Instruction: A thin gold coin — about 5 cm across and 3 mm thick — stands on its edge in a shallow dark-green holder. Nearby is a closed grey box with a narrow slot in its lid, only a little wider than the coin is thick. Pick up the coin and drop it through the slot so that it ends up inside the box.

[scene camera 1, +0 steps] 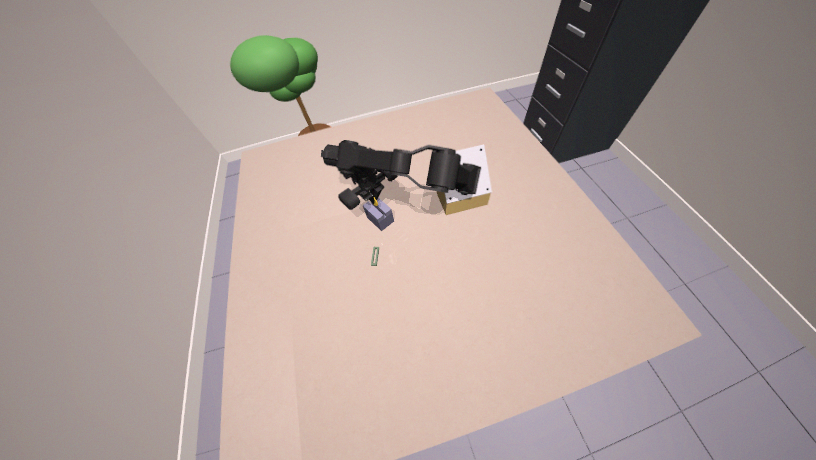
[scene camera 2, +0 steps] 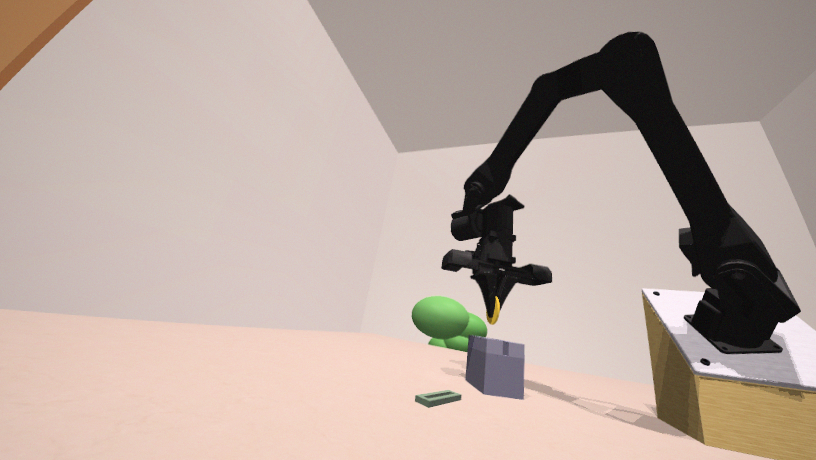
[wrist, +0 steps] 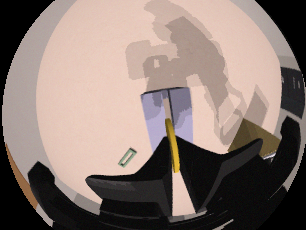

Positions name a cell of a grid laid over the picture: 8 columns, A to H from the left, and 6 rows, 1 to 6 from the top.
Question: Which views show my gripper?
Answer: Scene camera 1, scene camera 2 and the wrist view: all of them.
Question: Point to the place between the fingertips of my gripper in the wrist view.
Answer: E4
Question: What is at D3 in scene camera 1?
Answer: My gripper.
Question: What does my gripper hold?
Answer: A thin gold coin.
